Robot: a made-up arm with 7 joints.
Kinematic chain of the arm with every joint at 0, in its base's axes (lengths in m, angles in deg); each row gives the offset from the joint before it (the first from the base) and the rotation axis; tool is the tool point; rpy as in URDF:
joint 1: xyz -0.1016 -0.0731 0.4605 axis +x
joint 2: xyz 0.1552 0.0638 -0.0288 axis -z
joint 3: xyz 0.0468 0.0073 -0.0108 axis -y
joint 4: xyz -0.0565 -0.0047 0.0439 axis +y
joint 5: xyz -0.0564 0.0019 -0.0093 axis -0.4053 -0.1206 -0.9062
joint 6: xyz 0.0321 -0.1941 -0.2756 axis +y
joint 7: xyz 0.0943 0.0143 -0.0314 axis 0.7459 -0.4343 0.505
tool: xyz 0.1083 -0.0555 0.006 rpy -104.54 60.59 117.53
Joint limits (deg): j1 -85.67..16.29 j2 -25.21..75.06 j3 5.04..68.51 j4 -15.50..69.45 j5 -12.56..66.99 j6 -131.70..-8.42 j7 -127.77..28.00
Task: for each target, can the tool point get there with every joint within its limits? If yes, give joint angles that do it. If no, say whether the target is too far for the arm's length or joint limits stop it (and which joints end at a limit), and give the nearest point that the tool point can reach.
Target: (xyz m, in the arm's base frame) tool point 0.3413 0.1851 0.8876
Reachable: no: joint limits stop it (at a limit: joint 1, joint 3, joint 4, joint 5, joint 6) | nearest point 0.2390 0.0057 0.7063 | short by 0.275 m
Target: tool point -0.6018 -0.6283 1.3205
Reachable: no: too far | nearest point -0.1916 -0.3175 0.7394 | short by 0.776 m
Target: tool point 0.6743 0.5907 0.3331
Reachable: no: too far | nearest point 0.4116 0.0610 0.3155 | short by 0.592 m
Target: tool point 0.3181 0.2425 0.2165
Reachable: no: joint limits stop it (at a limit: joint 1, joint 2, joint 3, joint 5, joint 6, joint 7) | nearest point 0.3581 0.0699 0.1951 | short by 0.178 m
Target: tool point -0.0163 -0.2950 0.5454
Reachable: yes | joints -59.58 -3.90 61.76 34.07 24.81 -91.30 -1.86
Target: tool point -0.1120 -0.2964 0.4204
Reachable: yes | joints -33.25 47.83 33.99 16.50 1.36 -61.72 -72.55
